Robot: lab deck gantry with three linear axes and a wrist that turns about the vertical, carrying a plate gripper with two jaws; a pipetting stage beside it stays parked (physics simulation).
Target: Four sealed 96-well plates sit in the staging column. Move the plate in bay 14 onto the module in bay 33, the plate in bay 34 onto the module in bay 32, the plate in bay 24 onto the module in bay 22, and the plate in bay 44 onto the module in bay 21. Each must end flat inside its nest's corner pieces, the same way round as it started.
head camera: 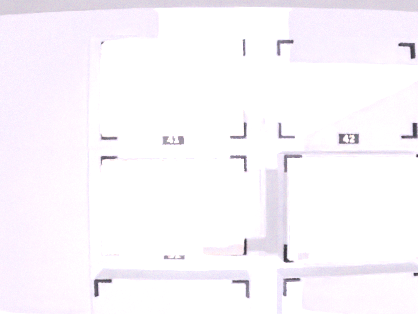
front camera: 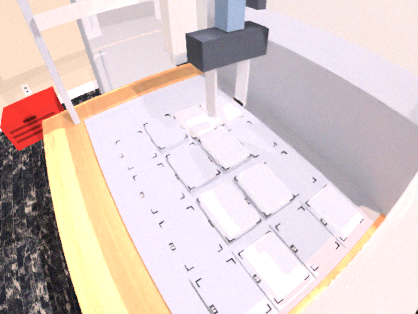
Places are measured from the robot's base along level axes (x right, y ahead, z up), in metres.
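Where they show: gripper, fingertip midpoint: (front camera: 226, 108); robot's base, origin of the base link: (front camera: 116, 142).
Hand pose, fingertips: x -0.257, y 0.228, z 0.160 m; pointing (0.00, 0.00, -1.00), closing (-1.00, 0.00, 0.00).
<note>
Each offset is from my fingertips to the top centre of the thing. "*": to the spot under its first point.
My gripper (front camera: 227, 110) has its jaws apart, with no plate seen between them, above the deck's far right end. It does not show in the head view. A pale plate @[dx +0.000, dy +0.000, dz -0.126 m] (front camera: 225, 146) (head camera: 352, 207) appears to lie flat on the bay 32 module. A white plate @[dx -0.002, dy +0.167, dz -0.126 m] (front camera: 265, 187) lies on the bay 33 module; its exact seating is too small to judge. One plate @[dx +0.107, dy +0.328, dz -0.131 m] (front camera: 272, 265) is in bay 24 and another plate @[dx -0.107, dy +0.328, dz -0.131 m] (front camera: 334, 209) in bay 44. Bay 34 @[* dx +0.008, dy +0.318, dz -0.145 m] (front camera: 302, 235) and bay 14 hold no plate. The bay 22 module @[dx +0.106, dy +0.000, dz -0.138 m] (front camera: 192, 166) and bay 21 module @[dx +0.107, dy -0.164, dz -0.138 m] (front camera: 165, 131) look bare.
A white slab @[dx +0.107, dy +0.165, dz -0.126 m] (front camera: 229, 212) fills bay 23. White equipment @[dx +0.000, dy -0.164, dz -0.145 m] (front camera: 197, 120) (head camera: 170, 205) stands in bay 31, close to the gripper. The bay 42 marker @[* dx -0.060, dy +0.000, dz -0.159 m] (head camera: 348, 139) is readable. A wooden rim @[* dx +0.389, dy +0.005, dz -0.170 m] (front camera: 100, 220) edges the deck, and a grey wall (front camera: 320, 105) rises behind it.
</note>
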